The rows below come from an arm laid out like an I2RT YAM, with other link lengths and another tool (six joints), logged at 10 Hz.
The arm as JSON. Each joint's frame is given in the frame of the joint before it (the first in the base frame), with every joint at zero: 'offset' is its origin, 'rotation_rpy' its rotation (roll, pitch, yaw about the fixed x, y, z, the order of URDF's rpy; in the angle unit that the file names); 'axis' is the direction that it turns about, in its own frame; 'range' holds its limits. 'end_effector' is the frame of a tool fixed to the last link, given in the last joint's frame.
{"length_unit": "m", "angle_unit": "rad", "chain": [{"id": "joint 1", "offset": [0.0, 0.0, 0.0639], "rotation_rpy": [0.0, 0.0, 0.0], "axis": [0.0, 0.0, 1.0], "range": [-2.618, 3.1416]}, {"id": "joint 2", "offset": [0.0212, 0.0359, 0.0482], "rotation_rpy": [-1.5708, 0.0, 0.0], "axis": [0.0, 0.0, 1.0], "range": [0.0, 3.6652]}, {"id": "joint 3", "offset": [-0.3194, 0.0, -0.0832], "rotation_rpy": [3.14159, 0.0, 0.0], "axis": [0.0, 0.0, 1.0], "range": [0.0, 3.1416]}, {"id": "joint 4", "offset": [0.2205, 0.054, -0.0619], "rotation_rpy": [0.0, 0.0, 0.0], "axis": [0.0, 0.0, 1.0], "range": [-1.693, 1.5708]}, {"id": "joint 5", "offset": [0.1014, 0.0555, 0.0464], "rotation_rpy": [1.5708, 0.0, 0.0], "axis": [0.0, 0.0, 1.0], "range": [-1.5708, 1.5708]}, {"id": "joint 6", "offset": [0.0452, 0.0, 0.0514], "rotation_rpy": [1.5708, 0.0, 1.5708], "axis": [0.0, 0.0, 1.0], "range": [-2.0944, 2.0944]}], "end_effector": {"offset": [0.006, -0.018, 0.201], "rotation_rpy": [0.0, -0.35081, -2.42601]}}
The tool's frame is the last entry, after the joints.
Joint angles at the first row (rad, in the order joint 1, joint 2, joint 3, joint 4, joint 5, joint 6):
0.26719 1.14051 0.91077 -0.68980 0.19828 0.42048
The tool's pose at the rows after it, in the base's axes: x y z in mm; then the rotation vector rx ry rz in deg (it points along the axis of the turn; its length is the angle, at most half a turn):
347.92 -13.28 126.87 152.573 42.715 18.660
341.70 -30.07 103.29 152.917 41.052 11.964
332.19 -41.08 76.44 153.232 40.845 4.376
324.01 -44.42 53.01 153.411 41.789 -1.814
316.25 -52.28 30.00 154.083 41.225 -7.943
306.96 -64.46 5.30 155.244 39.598 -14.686
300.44 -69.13 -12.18 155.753 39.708 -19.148
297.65 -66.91 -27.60 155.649 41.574 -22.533
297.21 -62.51 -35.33 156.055 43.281 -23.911
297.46 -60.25 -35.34 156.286 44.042 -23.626
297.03 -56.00 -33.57 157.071 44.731 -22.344
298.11 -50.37 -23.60 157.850 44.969 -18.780
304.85 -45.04 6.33 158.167 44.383 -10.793
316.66 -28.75 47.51 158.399 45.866 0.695
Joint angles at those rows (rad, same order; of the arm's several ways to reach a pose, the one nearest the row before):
0.23898 1.19478 0.90909 -0.69469 0.20888 0.41041
0.20090 1.24913 0.89429 -0.70030 0.21942 0.40196
0.17702 1.31525 0.88046 -0.71035 0.22521 0.39553
0.17039 1.37782 0.86745 -0.71166 0.22448 0.39238
0.14613 1.44819 0.85741 -0.70458 0.22052 0.39194
0.10280 1.53124 0.85118 -0.69320 0.21166 0.38857
0.08106 1.59094 0.84627 -0.68132 0.20222 0.37876
0.08068 1.64809 0.84539 -0.66603 0.19236 0.36533
0.08071 1.67711 0.84859 -0.65904 0.17470 0.35319
0.08070 1.67474 0.84764 -0.65786 0.16583 0.34625
0.08073 1.65661 0.83693 -0.65167 0.14843 0.34210
0.08744 1.60231 0.82008 -0.64845 0.13351 0.34561
0.09773 1.48412 0.81830 -0.66953 0.12638 0.35167
0.12274 1.34656 0.83633 -0.69290 0.09655 0.35103

